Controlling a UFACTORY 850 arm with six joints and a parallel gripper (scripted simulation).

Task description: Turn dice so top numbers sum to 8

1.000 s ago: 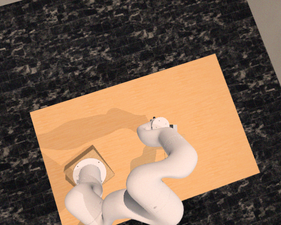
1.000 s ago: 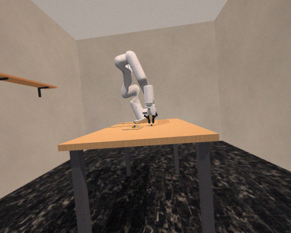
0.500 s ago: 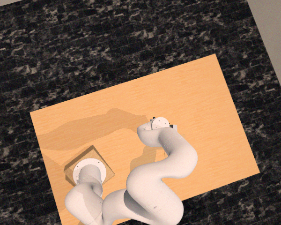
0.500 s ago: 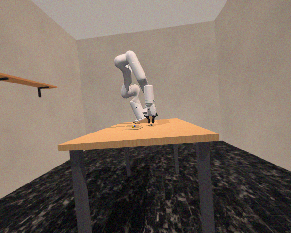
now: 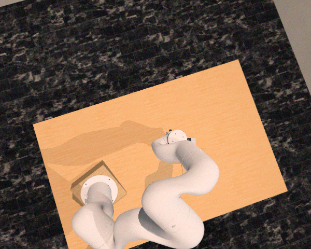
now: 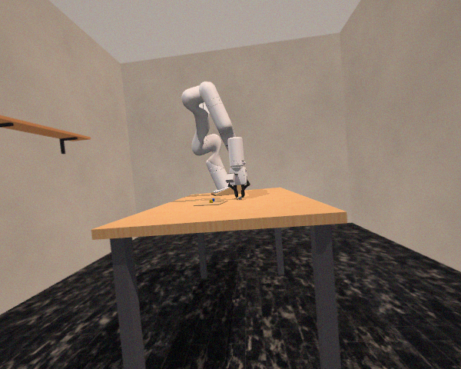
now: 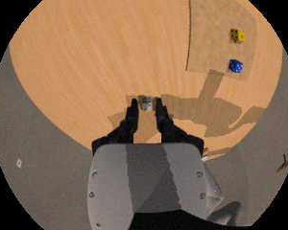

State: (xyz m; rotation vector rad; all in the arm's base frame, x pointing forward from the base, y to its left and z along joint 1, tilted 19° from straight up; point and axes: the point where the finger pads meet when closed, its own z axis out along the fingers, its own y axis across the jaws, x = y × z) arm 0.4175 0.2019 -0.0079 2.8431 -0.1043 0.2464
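Now: hand 2 cm above the white die. Also, from my hand: tan mat 11 cm ahead, 14 cm to the right, 3 cm below; then blue die 7 cm ahead, 14 cm to the right, 2 cm below; then yellow die 11 cm ahead, 14 cm to the right, 2 cm below.
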